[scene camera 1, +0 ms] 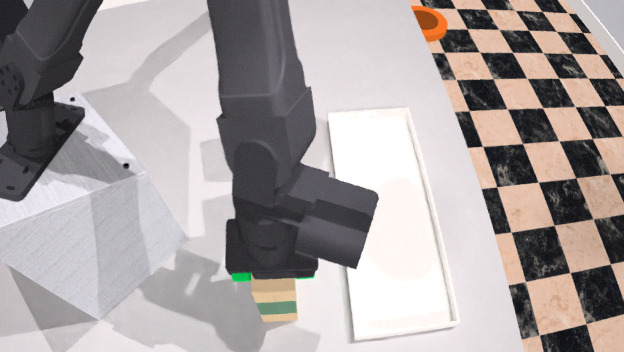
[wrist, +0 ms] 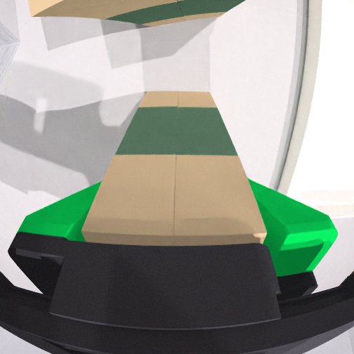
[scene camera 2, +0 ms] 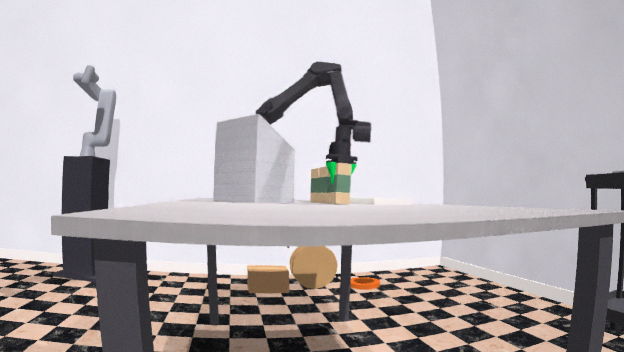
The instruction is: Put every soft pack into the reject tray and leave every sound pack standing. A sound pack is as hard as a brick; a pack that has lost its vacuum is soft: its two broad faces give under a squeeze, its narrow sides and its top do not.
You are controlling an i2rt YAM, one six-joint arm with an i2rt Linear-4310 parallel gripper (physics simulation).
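Pixels of known places: gripper, fingertip midpoint: (scene camera 1: 275, 272) (scene camera 2: 339, 184); arm's base, origin of the base link: (scene camera 1: 34, 147) (scene camera 2: 255, 135).
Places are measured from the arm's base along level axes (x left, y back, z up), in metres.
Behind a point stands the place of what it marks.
Observation:
A tan pack with a green band (scene camera 1: 278, 300) {x -0.117, y -0.322, z -0.141 m} (scene camera 2: 343, 184) {x -0.119, y -0.315, z -0.179 m} (wrist: 175, 130) stands upright on the table. My gripper (scene camera 1: 273, 280) {x -0.069, y -0.309, z -0.176 m} (scene camera 2: 343, 170) (wrist: 176, 174) points down and is shut on this pack, one green finger against each side. The seamed face between the fingers faces the wrist camera; no dent shows in it. A second tan and green pack (scene camera 2: 319, 186) {x 0.078, y -0.252, z -0.182 m} (wrist: 190, 7) stands apart from it, at the top edge of the wrist view; the arm hides it in scene camera 1. The white reject tray (scene camera 1: 385, 150) {x 0.189, y -0.466, z -0.243 m} (scene camera 2: 390, 201) {x -0.132, y -0.480, z -0.235 m} (wrist: 335, 100) lies to the right of the held pack.
A large grey block (scene camera 1: 135, 240) {x -0.051, y -0.109, z -0.148 m} (scene camera 2: 235, 160) {x -0.089, y 0.058, z -0.103 m} bears the arm's base at the left of the packs. The table edge is beyond the tray. An orange ring (scene camera 1: 439, 31) (scene camera 2: 365, 286), a brown box (scene camera 2: 268, 280) and a round tan object (scene camera 2: 313, 262) are off the table.

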